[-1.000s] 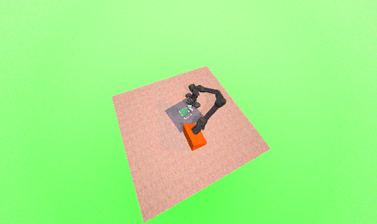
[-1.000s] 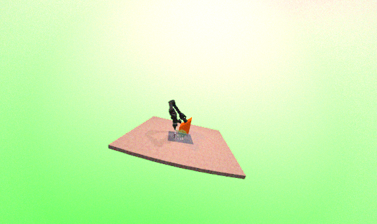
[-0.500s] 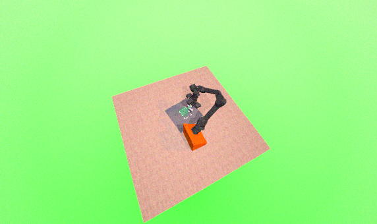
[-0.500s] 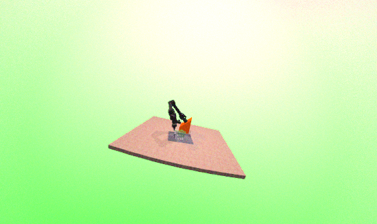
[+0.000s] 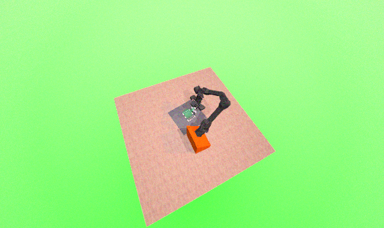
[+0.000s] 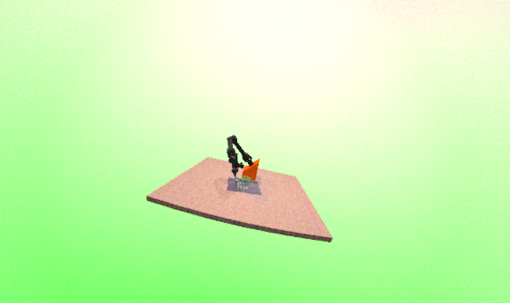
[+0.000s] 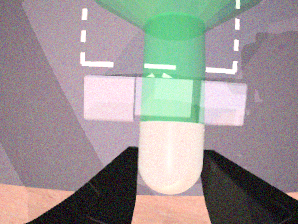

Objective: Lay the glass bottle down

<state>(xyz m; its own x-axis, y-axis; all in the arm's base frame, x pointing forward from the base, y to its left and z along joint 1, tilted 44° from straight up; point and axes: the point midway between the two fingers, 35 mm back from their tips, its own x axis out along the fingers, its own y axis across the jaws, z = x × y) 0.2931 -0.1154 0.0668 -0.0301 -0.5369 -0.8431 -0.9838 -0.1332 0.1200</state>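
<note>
Right now the green glass bottle is 1 cm behind my gripper tip, 5 cm to the left of it and 1 cm below it. Also, from my gripper tip: grey mat (2 cm behind, 10 cm to the left, 8 cm below).
</note>
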